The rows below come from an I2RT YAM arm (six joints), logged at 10 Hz.
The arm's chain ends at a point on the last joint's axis. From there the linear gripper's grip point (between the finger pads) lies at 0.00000 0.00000 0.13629 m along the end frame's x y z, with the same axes.
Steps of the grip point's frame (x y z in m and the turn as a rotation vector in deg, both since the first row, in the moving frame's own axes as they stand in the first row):
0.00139 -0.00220 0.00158 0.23 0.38 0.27
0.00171 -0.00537 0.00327 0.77 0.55 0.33
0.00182 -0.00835 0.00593 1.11 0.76 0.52
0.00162 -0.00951 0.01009 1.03 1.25 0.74
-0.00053 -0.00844 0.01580 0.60 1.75 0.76
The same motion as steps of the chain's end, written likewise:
0.00048 -0.00166 0.00158 0.23 0.38 0.27
0.00040 -0.00354 0.00329 0.77 0.55 0.33
0.00000 -0.00572 0.00597 1.11 0.76 0.52
-0.00137 -0.00708 0.01014 1.03 1.25 0.74
-0.00470 -0.00704 0.01587 0.60 1.75 0.76

